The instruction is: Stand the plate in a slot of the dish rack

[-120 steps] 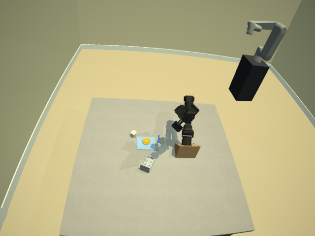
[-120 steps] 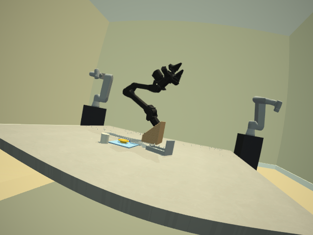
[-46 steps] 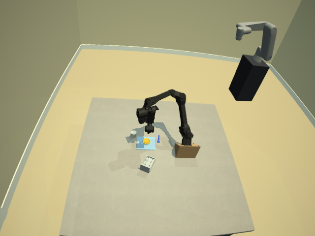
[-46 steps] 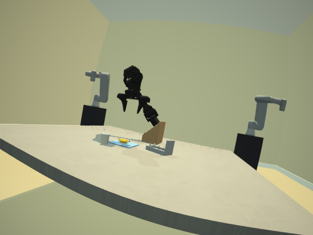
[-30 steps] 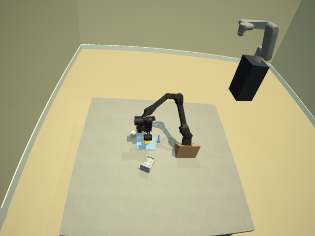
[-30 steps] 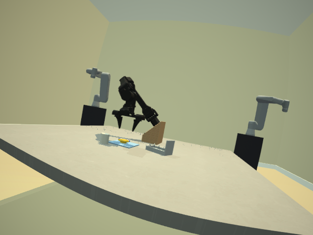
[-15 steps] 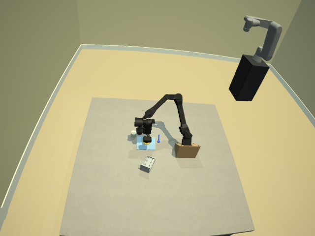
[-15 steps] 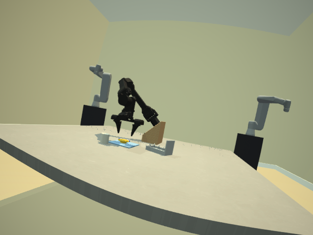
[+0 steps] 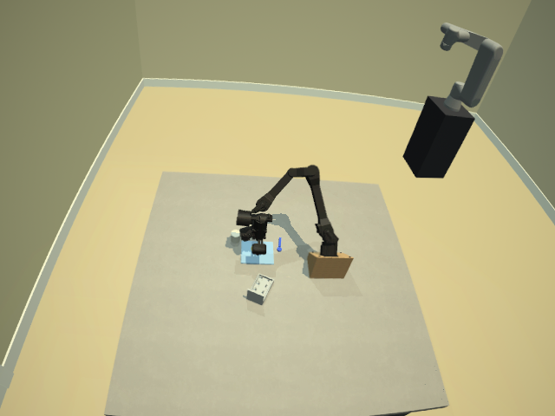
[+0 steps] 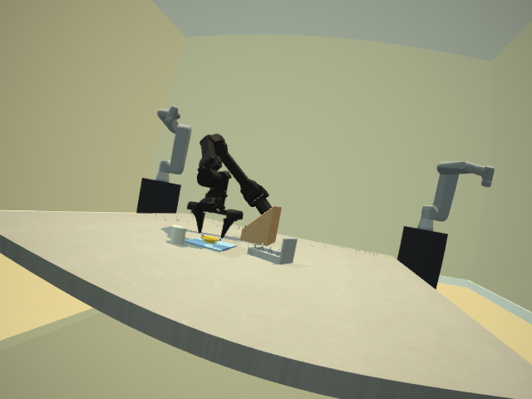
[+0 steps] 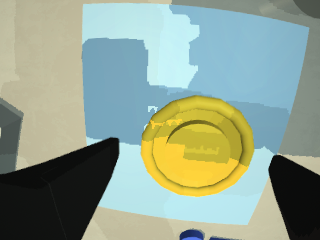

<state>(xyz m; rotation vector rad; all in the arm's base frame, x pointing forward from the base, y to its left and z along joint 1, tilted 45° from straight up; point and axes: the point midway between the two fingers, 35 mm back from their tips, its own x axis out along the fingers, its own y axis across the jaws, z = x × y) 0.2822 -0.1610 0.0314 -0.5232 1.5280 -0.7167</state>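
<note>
Right now my gripper tip is 10 mm above the yellow plate. Also, from my gripper tip: white cup (100 mm ahead, 70 mm to the right); blue spoon (110 mm behind, 30 mm to the right, 30 mm below); light blue mat (10 mm to the left, 30 mm below).
</note>
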